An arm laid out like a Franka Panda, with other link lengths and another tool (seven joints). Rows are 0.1 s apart.
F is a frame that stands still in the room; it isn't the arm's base.
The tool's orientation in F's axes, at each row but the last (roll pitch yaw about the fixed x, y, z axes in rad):
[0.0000, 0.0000, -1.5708]
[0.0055, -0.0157, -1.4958]
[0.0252, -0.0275, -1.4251]
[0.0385, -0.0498, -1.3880]
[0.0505, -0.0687, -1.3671]
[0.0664, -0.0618, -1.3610]
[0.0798, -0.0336, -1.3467]
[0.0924, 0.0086, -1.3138]
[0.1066, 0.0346, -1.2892]
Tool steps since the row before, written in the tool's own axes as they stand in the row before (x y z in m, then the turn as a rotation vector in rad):
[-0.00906, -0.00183, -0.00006, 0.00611, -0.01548, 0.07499]
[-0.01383, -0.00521, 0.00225, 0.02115, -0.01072, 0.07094]
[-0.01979, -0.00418, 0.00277, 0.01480, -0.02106, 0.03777]
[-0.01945, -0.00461, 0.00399, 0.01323, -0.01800, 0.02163]
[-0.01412, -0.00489, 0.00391, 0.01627, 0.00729, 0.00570]
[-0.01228, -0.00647, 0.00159, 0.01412, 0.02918, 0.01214]
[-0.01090, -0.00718, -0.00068, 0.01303, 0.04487, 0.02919]
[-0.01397, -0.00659, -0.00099, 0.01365, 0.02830, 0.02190]
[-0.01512, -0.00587, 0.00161, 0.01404, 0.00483, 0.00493]
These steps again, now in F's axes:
[-0.00183, 0.00906, -0.00006, -0.01548, -0.00611, 0.07499]
[-0.00625, 0.01343, 0.00200, -0.00958, -0.02081, 0.07120]
[-0.00709, 0.01903, 0.00212, -0.01977, -0.01682, 0.03762]
[-0.00825, 0.01842, 0.00284, -0.01629, -0.01539, 0.02155]
[-0.00788, 0.01301, 0.00268, 0.01005, -0.01407, 0.00716]
[-0.00898, 0.01069, 0.00040, 0.03044, -0.00704, 0.01489]
[-0.00934, 0.00900, -0.00162, 0.04399, -0.00220, 0.03309]
[-0.00981, 0.01188, -0.00147, 0.02882, -0.00676, 0.02430]
[-0.00996, 0.01281, 0.00150, 0.00806, -0.01247, 0.00493]

